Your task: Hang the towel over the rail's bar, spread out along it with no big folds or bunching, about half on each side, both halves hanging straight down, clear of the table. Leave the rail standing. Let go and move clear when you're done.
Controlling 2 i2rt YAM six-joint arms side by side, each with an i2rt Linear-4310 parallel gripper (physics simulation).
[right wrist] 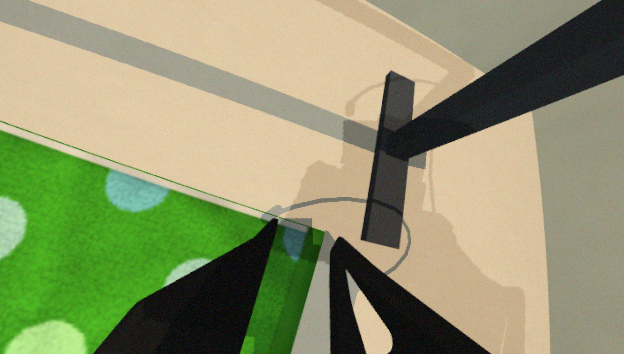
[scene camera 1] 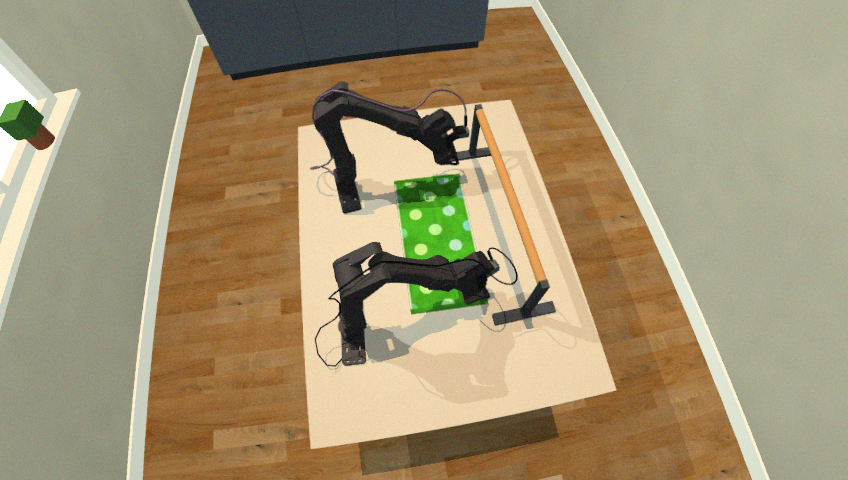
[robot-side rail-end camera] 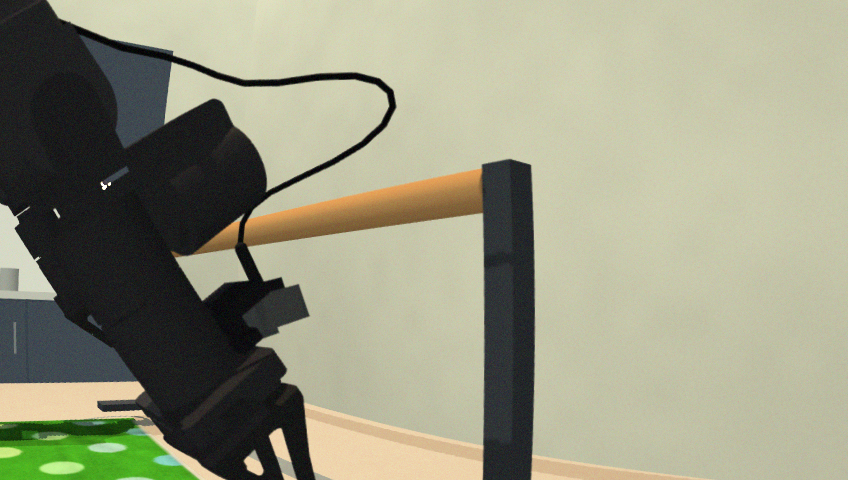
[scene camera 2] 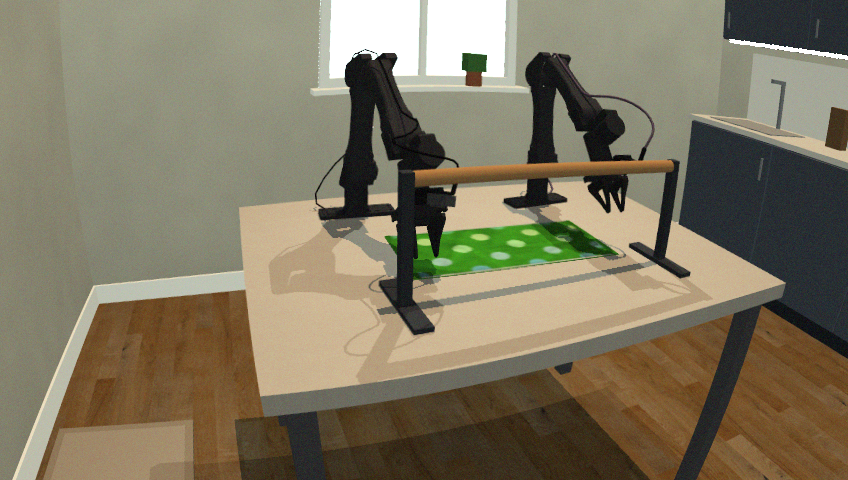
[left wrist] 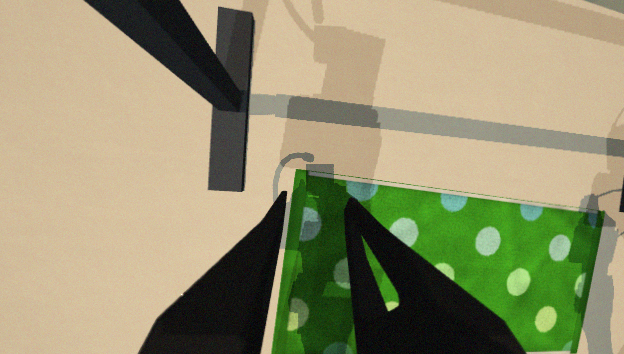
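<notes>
A green towel with pale dots (scene camera 1: pixel 440 245) (scene camera 2: pixel 487 247) (robot-side rail-end camera: pixel 89 456) (left wrist: pixel 470 270) (right wrist: pixel 75 225) lies flat on the table beside the rail. Narrow strips along its short ends look slightly raised. The rail's wooden bar (scene camera 1: pixel 512 196) (scene camera 2: pixel 505 173) (robot-side rail-end camera: pixel 386 202) is bare and the rail stands upright. My left gripper (scene camera 1: pixel 454 161) (scene camera 2: pixel 615 211) (left wrist: pixel 317 200) is partly open and empty, above the towel's upper end in scene camera 1. My right gripper (scene camera 1: pixel 477 300) (scene camera 2: pixel 426 256) (right wrist: pixel 305 235) is partly open and empty, above the opposite end's rail-side corner. Its tips are cut off in the rail-end view.
The rail's dark posts (scene camera 2: pixel 405 237) (robot-side rail-end camera: pixel 507 309) stand on flat feet (scene camera 1: pixel 523 313) (left wrist: pixel 227 155) (right wrist: pixel 387 200), one near each gripper. The table (scene camera 1: pixel 363 410) (scene camera 2: pixel 321 368) extends past both feet. Cables loop from both wrists, near the bar.
</notes>
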